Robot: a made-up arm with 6 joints.
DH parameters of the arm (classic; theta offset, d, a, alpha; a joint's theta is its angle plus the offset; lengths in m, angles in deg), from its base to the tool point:
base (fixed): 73.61 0 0.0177 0
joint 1: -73.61 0.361 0.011 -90
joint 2: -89.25 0 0.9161 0
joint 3: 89.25 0.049 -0.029 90
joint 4: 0 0.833 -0.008 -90
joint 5: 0 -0.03 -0.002 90
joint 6: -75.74 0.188 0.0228 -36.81
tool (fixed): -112.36 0.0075 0 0
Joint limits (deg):
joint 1: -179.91..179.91
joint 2: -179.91..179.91
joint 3: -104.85..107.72
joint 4: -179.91..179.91
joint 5: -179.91..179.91
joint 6: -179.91..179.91
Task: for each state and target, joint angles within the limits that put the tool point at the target. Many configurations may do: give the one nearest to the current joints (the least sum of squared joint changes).
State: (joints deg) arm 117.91 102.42 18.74 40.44 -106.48 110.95
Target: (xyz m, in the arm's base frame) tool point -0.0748 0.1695 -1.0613
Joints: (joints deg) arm 135.64 146.01 74.84 32.78 -127.69 113.81
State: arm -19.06 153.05 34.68 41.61 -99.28 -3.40
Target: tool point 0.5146 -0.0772 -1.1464
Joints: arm 2.29 143.12 50.24 42.03 -114.78 -5.05
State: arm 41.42 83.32 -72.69 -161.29 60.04 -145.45
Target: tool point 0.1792 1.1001 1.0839
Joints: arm 79.25 102.67 -79.70 -166.68 64.25 -145.04
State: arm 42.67 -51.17 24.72 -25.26 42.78 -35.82
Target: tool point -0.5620 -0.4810 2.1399
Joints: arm 40.34 -27.19 8.08 -27.10 14.31 -39.54
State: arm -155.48 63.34 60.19 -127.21 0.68 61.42
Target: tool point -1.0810 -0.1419 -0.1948
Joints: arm -174.79 60.91 106.70 -127.08 -0.96 62.58
